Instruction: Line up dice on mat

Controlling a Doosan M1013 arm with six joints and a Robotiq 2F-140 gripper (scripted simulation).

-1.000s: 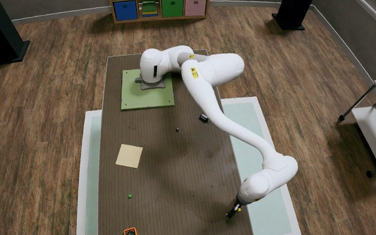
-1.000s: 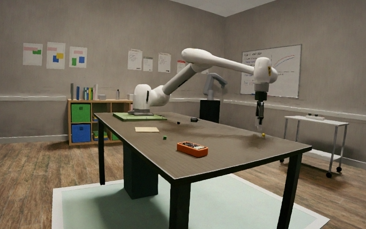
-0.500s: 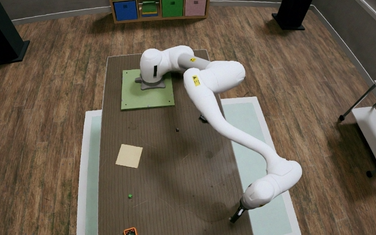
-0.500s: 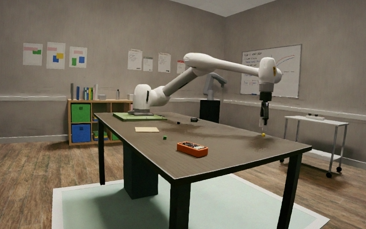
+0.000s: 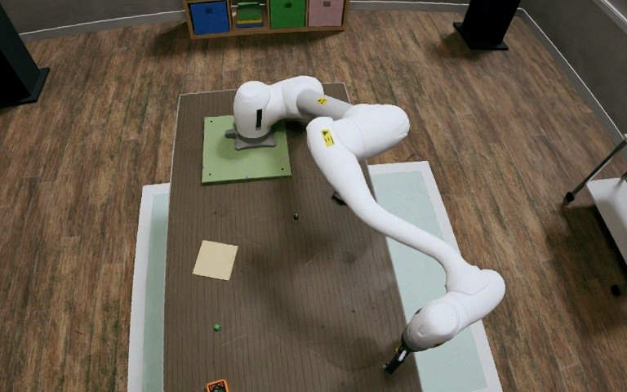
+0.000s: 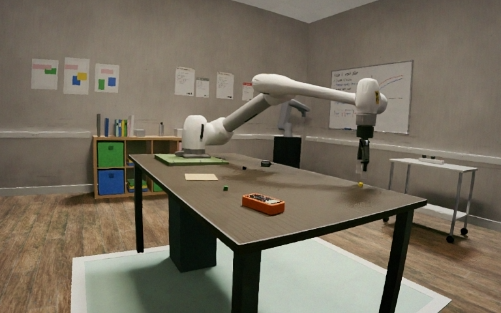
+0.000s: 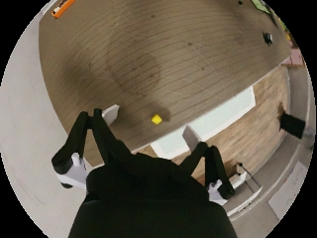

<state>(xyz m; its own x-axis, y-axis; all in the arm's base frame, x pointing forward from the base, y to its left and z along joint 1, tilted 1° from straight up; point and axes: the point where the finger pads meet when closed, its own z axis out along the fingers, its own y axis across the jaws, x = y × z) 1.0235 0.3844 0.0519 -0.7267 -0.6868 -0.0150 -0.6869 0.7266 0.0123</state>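
Now: the yellow die 10 mm behind my hand, 10 mm to the left of it and 50 mm below it. Round my hand: small dark die: 580 mm behind, 260 mm to the right, 50 mm below; small black object: 630 mm behind, 60 mm to the right, 40 mm below; green die: 180 mm behind, 590 mm to the right, 50 mm below.
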